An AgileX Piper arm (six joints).
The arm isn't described. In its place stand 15 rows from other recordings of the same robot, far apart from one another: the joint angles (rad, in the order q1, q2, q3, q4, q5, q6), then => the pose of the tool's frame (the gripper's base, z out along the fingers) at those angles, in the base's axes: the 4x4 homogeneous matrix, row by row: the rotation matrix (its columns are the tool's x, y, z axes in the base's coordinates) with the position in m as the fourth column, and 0 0 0 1 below.
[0.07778, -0.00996, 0.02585, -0.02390, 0.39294, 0.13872] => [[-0.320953, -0.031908, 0.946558, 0.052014], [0.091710, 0.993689, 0.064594, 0.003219], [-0.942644, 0.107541, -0.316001, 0.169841], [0, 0, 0, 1]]
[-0.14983, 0.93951, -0.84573, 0.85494, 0.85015, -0.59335] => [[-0.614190, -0.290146, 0.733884, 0.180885], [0.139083, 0.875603, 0.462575, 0.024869], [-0.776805, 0.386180, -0.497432, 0.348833], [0, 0, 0, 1]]
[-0.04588, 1.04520, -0.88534, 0.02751, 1.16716, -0.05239] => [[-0.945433, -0.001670, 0.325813, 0.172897], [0.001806, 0.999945, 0.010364, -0.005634], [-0.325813, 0.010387, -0.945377, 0.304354], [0, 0, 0, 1]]
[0.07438, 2.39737, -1.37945, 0.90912, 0.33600, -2.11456] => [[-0.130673, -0.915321, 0.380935, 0.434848], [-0.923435, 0.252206, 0.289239, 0.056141], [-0.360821, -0.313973, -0.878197, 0.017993], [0, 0, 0, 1]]
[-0.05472, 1.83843, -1.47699, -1.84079, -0.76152, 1.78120] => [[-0.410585, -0.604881, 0.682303, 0.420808], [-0.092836, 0.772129, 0.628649, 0.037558], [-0.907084, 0.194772, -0.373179, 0.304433], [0, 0, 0, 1]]
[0.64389, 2.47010, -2.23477, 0.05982, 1.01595, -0.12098] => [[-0.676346, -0.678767, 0.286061, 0.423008], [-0.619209, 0.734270, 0.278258, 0.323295], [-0.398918, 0.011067, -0.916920, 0.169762], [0, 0, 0, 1]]
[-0.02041, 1.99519, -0.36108, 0.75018, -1.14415, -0.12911] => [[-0.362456, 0.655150, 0.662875, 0.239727], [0.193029, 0.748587, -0.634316, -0.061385], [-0.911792, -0.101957, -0.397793, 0.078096], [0, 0, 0, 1]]
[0.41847, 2.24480, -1.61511, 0.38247, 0.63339, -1.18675] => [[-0.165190, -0.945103, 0.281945, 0.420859], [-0.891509, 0.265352, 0.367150, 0.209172], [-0.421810, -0.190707, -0.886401, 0.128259], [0, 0, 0, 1]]
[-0.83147, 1.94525, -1.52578, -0.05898, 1.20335, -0.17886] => [[-0.806820, 0.590564, -0.016593, 0.256848], [0.590305, 0.804683, -0.063447, -0.289106], [-0.024117, -0.060985, -0.997847, 0.219895], [0, 0, 0, 1]]
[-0.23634, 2.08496, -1.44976, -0.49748, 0.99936, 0.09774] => [[-0.997901, 0.061733, -0.019559, 0.385153], [0.064335, 0.910640, -0.408162, -0.130332], [-0.007386, -0.408564, -0.912700, 0.154971], [0, 0, 0, 1]]
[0.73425, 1.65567, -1.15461, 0.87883, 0.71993, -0.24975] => [[-0.899993, -0.433548, 0.045259, 0.227441], [-0.269105, 0.634288, 0.724749, 0.267523], [-0.342921, 0.640090, -0.687525, 0.257838], [0, 0, 0, 1]]
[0.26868, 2.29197, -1.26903, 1.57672, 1.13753, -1.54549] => [[-0.793369, -0.608732, 0.003369, 0.368516], [-0.201284, 0.267552, 0.942285, 0.187130], [-0.574500, 0.746902, -0.334795, 0.090308], [0, 0, 0, 1]]
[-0.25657, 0.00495, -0.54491, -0.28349, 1.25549, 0.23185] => [[-0.489134, 0.528955, 0.693509, -0.025954], [0.269122, 0.847851, -0.456862, -0.018208], [-0.829651, -0.036828, -0.557066, 0.277274], [0, 0, 0, 1]]
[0.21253, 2.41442, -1.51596, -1.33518, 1.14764, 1.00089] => [[-0.944132, 0.104569, 0.312537, 0.444119], [-0.223062, 0.495343, -0.839570, 0.013298], [-0.242606, -0.862381, -0.444344, 0.074751], [0, 0, 0, 1]]
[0.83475, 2.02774, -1.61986, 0.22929, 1.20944, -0.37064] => [[-0.434943, -0.891728, -0.125085, 0.259948], [-0.893976, 0.410987, 0.178597, 0.315779], [-0.107851, 0.189503, -0.975939, 0.212405], [0, 0, 0, 1]]
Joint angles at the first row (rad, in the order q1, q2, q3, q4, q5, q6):
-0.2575, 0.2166, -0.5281, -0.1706, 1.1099, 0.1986
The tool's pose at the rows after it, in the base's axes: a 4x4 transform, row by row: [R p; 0 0 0 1], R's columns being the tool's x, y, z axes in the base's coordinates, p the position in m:
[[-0.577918, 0.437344, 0.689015, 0.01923], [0.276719, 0.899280, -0.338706, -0.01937], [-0.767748, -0.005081, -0.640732, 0.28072], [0, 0, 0, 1]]
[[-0.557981, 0.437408, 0.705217, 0.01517], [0.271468, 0.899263, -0.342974, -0.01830], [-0.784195, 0.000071, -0.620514, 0.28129], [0, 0, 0, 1]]
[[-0.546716, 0.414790, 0.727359, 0.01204], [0.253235, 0.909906, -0.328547, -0.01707], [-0.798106, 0.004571, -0.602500, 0.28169], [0, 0, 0, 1]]
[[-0.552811, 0.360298, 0.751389, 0.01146], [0.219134, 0.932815, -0.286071, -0.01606], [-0.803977, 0.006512, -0.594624, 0.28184], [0, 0, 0, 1]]
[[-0.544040, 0.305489, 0.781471, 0.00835], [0.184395, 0.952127, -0.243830, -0.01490], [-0.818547, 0.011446, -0.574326, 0.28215], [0, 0, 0, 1]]
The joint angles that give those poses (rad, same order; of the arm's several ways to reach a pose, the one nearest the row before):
-0.2576, 0.2166, -0.5282, -0.1705, 1.1099, 0.1985
-0.2576, 0.1901, -0.5282, -0.1705, 1.1099, 0.1985
-0.2326, 0.1668, -0.5281, -0.1706, 1.1099, 0.1986
-0.1735, 0.1568, -0.5281, -0.1706, 1.1099, 0.1987
-0.1156, 0.1314, -0.5282, -0.1706, 1.1099, 0.1986

